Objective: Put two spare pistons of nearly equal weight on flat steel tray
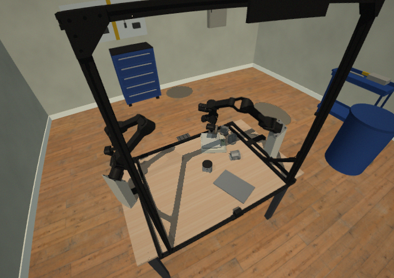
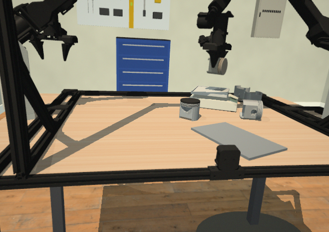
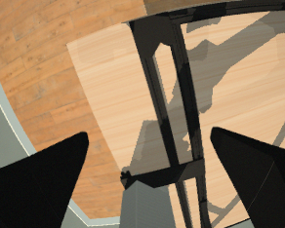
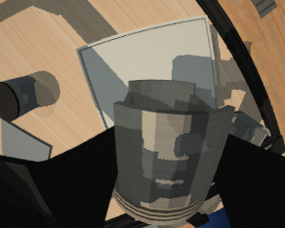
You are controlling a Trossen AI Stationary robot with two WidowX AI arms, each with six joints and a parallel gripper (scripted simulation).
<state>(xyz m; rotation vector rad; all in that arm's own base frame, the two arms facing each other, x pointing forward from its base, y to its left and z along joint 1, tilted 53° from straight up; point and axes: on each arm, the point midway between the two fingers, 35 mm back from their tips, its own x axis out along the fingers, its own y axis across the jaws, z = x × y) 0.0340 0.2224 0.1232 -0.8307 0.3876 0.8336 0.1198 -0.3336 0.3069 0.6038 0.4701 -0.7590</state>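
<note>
My right hand is 1 cm past the tan piston, 1 cm to the left of it and 3 cm above it. From my right hand the other things lie so: white weighing scale 16 cm below; then flat grey steel tray 41 cm behind, 2 cm to the left, 20 cm below; then dark-topped piston 22 cm behind, 14 cm to the left, 16 cm below.
</note>
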